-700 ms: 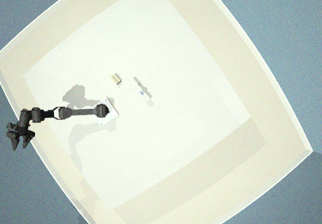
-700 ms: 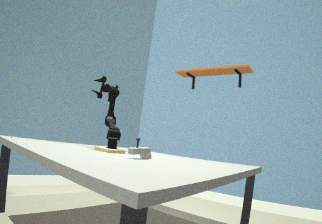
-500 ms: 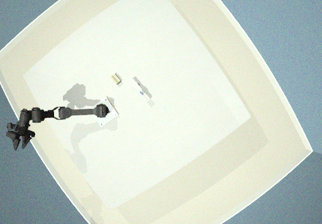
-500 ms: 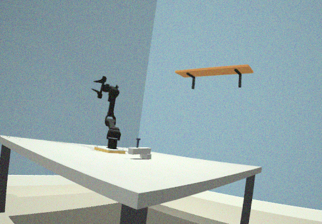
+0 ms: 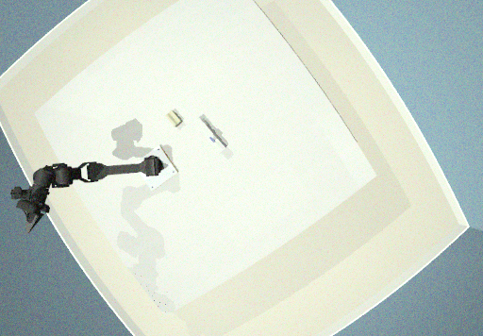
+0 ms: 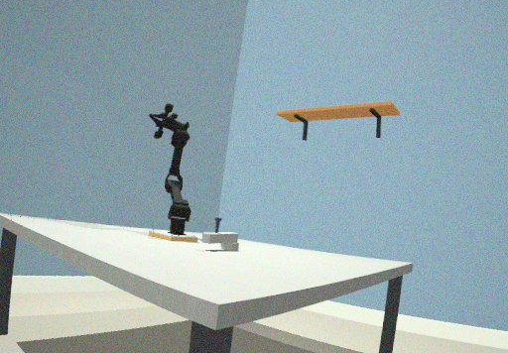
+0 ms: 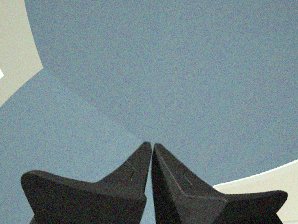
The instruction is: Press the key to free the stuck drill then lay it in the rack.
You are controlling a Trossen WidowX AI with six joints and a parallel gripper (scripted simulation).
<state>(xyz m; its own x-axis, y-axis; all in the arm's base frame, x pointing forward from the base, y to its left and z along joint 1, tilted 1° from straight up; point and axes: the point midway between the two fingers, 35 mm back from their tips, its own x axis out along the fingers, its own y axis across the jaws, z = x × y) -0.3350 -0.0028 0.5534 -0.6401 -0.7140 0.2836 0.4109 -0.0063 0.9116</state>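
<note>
Now: the dark key 640 mm ahead of my gripper tip, 510 mm below it and 10 mm to the left of it. Round my gripper tip: beige forked rack (570 mm below, 520 mm ahead, 190 mm to the left); then drill (630 mm ahead, 550 mm below, 60 mm to the left).
</note>
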